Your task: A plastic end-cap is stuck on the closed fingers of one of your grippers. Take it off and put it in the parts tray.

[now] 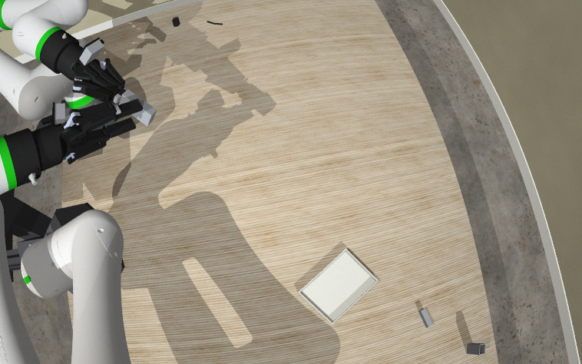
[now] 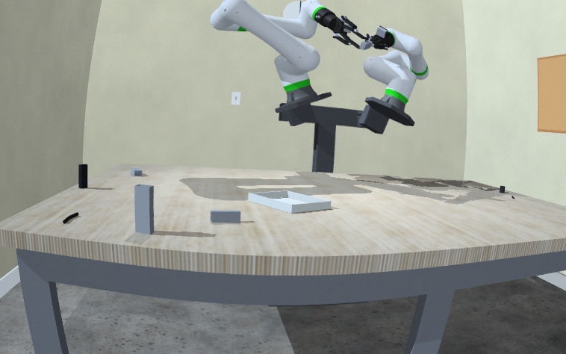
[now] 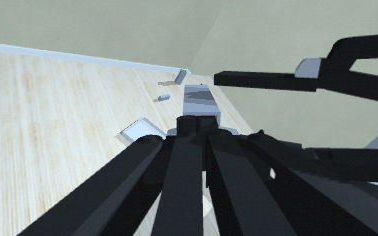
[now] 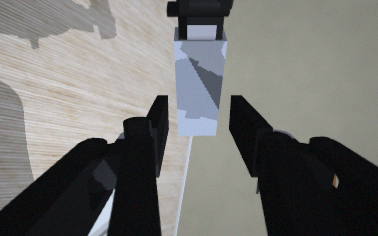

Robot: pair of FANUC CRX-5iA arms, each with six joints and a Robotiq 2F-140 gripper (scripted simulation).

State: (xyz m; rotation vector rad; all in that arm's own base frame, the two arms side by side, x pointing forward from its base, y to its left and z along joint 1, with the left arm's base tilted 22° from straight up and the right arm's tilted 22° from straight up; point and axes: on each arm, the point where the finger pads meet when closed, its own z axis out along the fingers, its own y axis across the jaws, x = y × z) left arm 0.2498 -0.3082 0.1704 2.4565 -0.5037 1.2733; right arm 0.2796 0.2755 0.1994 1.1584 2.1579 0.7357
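Note:
Right now my right hand is 2 cm short of the end-cap, 4 cm to the right of it and 2 cm above it. Also, from my right hand: curved black piece 88 cm ahead, 87 cm to the right, 65 cm below; white parts tray 45 cm ahead, 30 cm to the right, 64 cm below; small black cylinder 9 cm behind, 93 cm to the left, 63 cm below.
Right now the end-cap is 20 mm ahead of my left hand, 10 mm to the right of it and 10 mm below it. The rest, counted from my left hand: curved black piece (920 mm to the right, 880 mm ahead, 630 mm below); white parts tray (630 mm below, 450 mm ahead, 350 mm to the right); small black cylinder (880 mm to the left, 620 mm below, 90 mm behind).

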